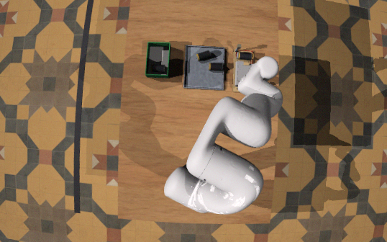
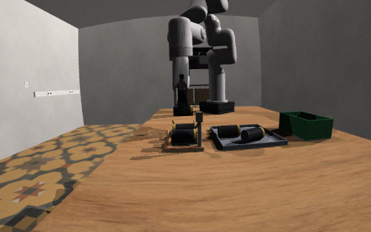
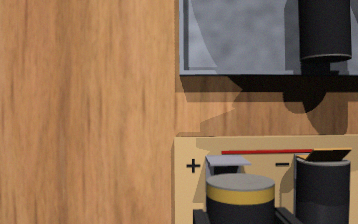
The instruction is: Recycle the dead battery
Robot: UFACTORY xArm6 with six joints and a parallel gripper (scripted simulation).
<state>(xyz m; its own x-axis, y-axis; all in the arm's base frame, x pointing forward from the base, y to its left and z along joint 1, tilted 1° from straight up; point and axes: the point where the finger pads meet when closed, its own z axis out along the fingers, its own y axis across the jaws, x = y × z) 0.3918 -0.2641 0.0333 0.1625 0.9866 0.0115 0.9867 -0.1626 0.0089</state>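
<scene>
Right now the grey tray is 10 cm ahead of my hand, 17 cm to the left of it and 8 cm below it. Round my hand: green recycling box 15 cm ahead, 37 cm to the left, 7 cm below.
</scene>
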